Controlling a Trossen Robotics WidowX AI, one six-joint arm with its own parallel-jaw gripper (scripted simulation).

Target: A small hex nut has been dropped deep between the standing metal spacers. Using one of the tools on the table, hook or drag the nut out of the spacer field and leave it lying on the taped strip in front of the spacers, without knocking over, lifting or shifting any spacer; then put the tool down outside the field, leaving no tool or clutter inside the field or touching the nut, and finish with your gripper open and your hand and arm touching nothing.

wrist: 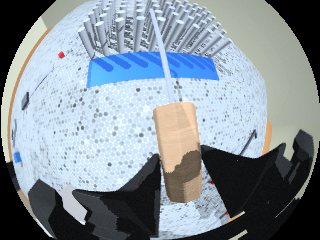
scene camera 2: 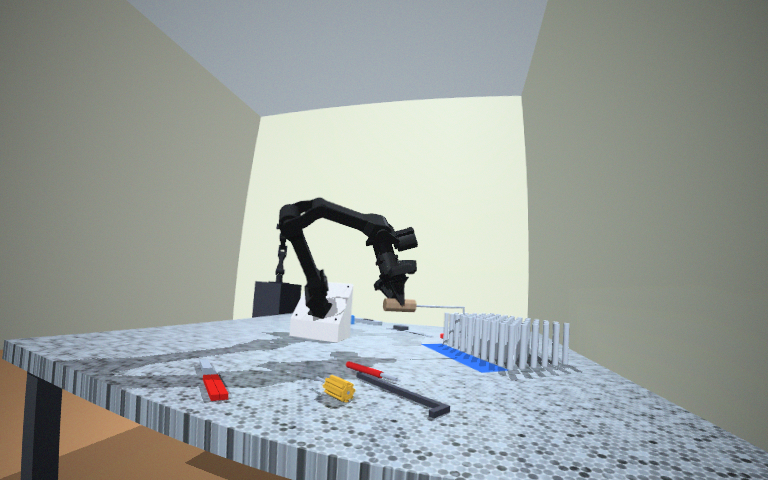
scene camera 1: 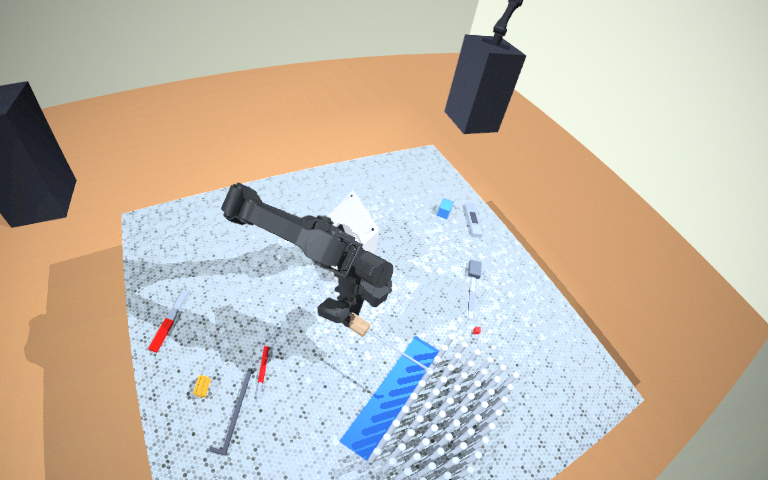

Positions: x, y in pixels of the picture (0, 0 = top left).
Labels:
gripper: holds a hook tool (wrist: 176, 128)

